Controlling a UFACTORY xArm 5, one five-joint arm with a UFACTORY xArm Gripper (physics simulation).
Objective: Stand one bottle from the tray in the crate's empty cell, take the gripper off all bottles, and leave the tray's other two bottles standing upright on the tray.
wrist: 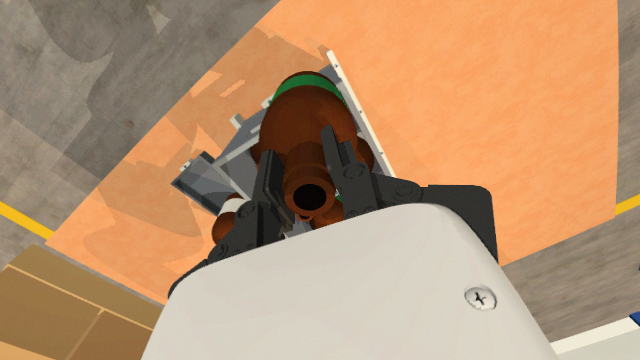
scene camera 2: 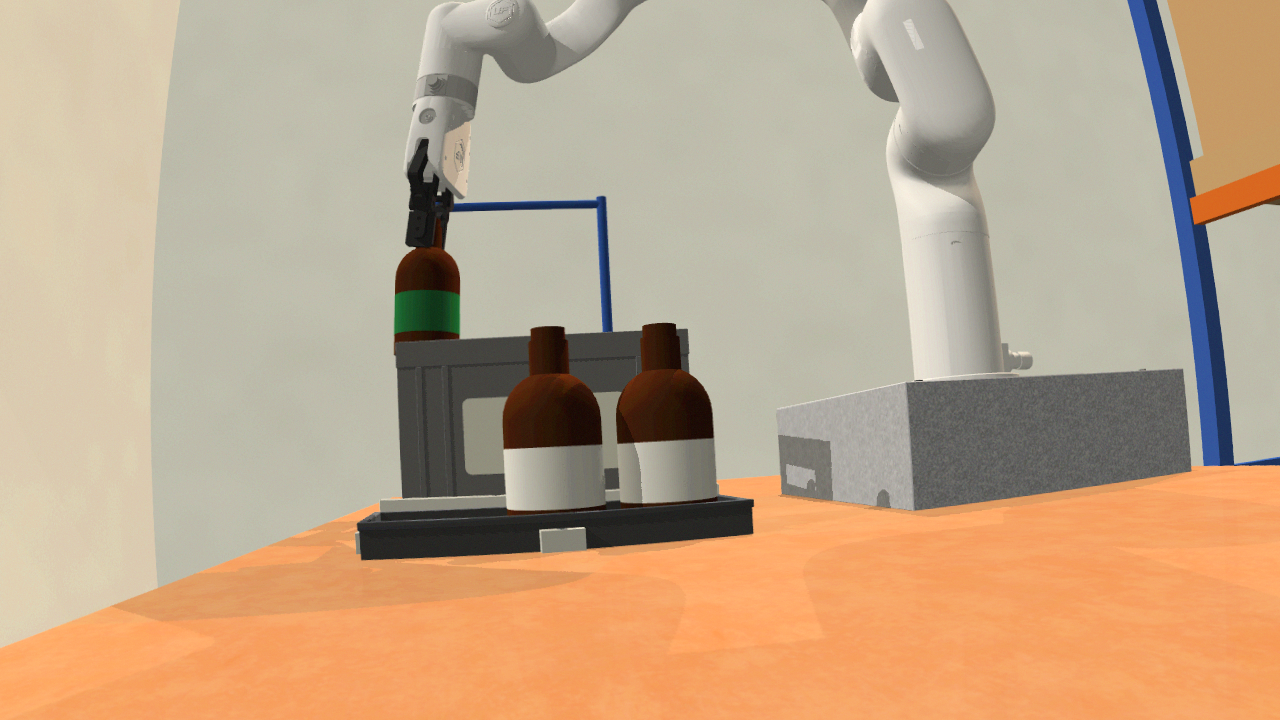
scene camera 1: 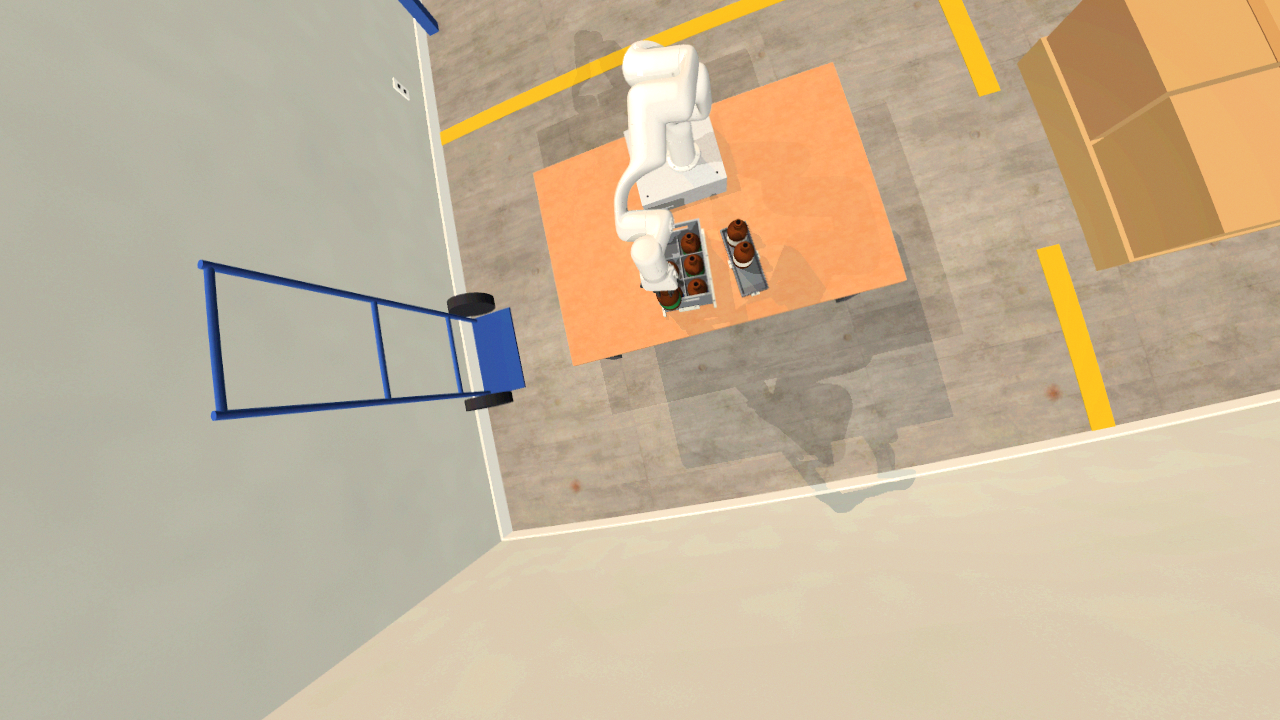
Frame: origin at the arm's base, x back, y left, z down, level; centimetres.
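Where they show: gripper, fingertip midpoint: [wrist: 306,156] [scene camera 2: 424,250] [scene camera 1: 665,293]; arm's base, link origin: [scene camera 2: 960,389] [scene camera 1: 683,156].
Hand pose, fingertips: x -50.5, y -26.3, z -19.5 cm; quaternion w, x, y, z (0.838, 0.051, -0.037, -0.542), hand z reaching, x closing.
Each offset is from my fingertips to the centre of the thing. "spot": to the spot under its first point. Level surfaces: height alone.
My gripper [scene camera 2: 427,234] [wrist: 306,156] is shut on the neck of a brown bottle with a green label @[dz +4.2, dx +0.3, dy +0.2 cm] [scene camera 1: 669,300] [scene camera 2: 426,313] [wrist: 307,115]. It hangs about upright at the end corner of the grey crate @[dz +21.1, dx +11.7, dy +8.2 cm] [scene camera 1: 707,259] [scene camera 2: 429,420]. Its base is near rim height, partly hidden behind the crate's wall; whether it is over a cell I cannot tell. Several brown bottles stand in the crate, such as one in the near row @[spot: dz +16.0, dx +9.2, dy +11.9 cm] [scene camera 1: 692,265]. Two white-labelled bottles, one mid-tray @[dz +21.6, dx +6.8, dy +30.8 cm] [scene camera 1: 743,255] [scene camera 2: 553,474] and one nearer the robot base [scene camera 1: 736,232] [scene camera 2: 675,470], stand upright on the tray @[dz +28.6, dx +6.5, dy +31.0 cm] [scene camera 1: 756,279] [scene camera 2: 465,539].
The crate and tray stand side by side on the orange table @[dz +29.9 cm] [scene camera 1: 823,197] [scene camera 2: 895,608]. The robot's base block [scene camera 1: 684,188] [scene camera 2: 1047,447] is beyond the tray's bottle end. A blue hand truck [scene camera 1: 498,349] stands past the table's side. Large cartons [scene camera 1: 1074,170] are off to the right.
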